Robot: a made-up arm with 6 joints.
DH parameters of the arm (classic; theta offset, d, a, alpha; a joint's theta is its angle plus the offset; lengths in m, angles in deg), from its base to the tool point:
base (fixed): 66.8 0 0.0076 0
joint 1: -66.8 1.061 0.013 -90
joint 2: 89.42 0 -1.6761 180
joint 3: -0.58 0.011 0.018 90
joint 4: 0 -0.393 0.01 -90
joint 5: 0 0.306 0.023 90
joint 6: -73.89 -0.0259 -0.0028 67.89
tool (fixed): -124.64 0.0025 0 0
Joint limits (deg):
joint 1: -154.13..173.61
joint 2: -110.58..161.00
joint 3: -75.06..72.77
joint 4: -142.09..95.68
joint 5: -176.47..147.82
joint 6: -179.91..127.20
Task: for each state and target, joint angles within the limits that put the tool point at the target. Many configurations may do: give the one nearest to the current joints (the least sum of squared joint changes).
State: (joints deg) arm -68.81 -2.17 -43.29 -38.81 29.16 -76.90
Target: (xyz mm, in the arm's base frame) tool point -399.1 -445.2 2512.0
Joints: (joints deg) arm -100.75 4.95 -12.48 -11.51 32.10 -76.59
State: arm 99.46 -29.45 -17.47 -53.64 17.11 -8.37
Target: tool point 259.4 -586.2 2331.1
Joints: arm 95.36 -41.57 -6.55 -48.31 17.62 -8.27
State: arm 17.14 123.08 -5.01 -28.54 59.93 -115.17
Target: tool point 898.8 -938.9 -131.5
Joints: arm -32.81 119.51 12.40 -13.93 61.43 -115.04
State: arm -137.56 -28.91 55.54 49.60 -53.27 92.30
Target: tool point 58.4 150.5 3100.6
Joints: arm -153.09 -12.39 11.04 80.51 -55.07 92.51
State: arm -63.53 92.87 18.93 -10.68 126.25 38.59
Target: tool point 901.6 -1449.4 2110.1
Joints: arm -47.79 50.13 39.50 5.93 125.47 38.59
